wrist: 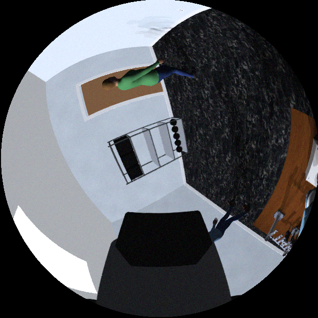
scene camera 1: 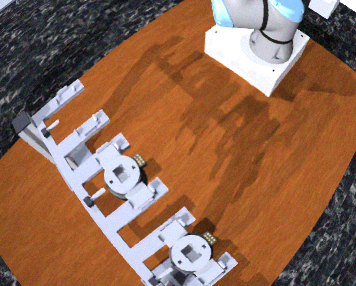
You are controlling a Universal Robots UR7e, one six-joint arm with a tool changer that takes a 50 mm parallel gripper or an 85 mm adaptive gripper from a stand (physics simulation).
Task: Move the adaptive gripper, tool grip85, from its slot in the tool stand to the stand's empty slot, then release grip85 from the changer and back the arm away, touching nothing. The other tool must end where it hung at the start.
Observation:
In view: a tool grip85 (scene camera 1: pixel 188 251).

